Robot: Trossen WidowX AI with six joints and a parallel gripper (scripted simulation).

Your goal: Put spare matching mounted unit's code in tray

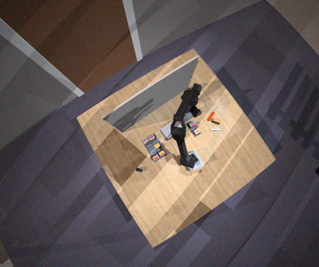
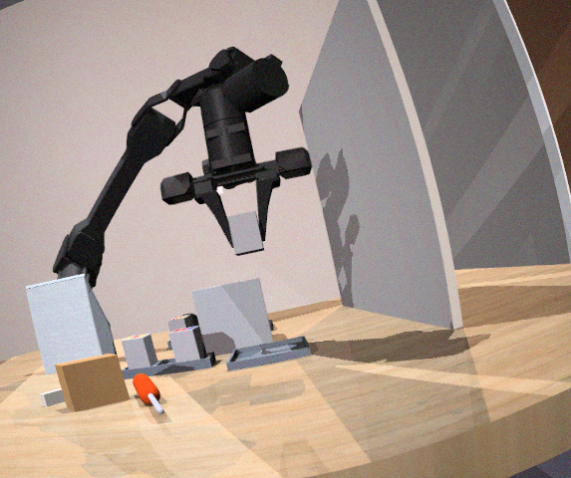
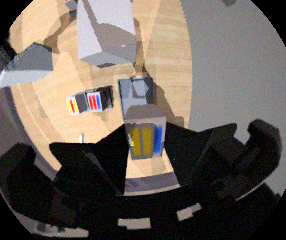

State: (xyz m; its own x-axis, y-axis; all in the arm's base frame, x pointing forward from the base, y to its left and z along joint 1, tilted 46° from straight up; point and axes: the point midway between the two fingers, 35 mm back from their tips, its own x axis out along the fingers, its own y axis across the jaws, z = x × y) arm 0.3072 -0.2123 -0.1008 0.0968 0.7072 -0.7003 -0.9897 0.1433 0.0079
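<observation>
Now: the shallow grey tray 140 mm below my gripper tip. Also, from my gripper tip: pale grey spare 20 mm above; grey mounted unit 30 mm behind, 200 mm to the left, 90 mm below; rack 140 mm behind, 30 mm to the left, 130 mm below.
</observation>
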